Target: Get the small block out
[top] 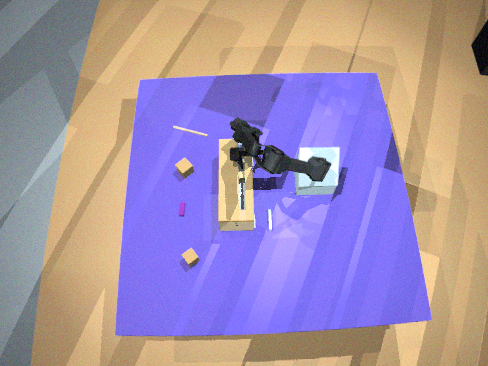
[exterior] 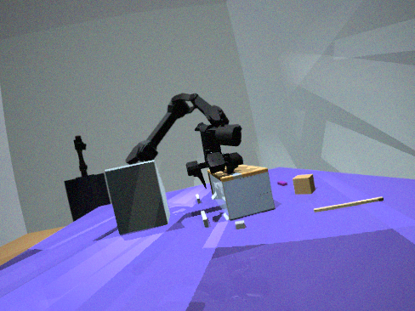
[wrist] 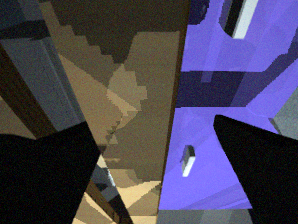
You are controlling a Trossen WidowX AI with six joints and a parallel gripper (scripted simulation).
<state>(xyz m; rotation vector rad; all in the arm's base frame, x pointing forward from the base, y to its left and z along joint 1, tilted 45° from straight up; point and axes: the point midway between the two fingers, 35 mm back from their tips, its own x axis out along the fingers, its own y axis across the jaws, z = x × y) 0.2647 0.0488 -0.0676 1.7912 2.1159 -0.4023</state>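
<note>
The tan block is 4 cm ahead of my gripper tip and 4 cm to the left of it. From my gripper tip the other things lie so: thin wooden stick (32 cm ahead, 22 cm to the right, 9 cm below); box (2 cm ahead, 7 cm to the left, 3 cm below).
</note>
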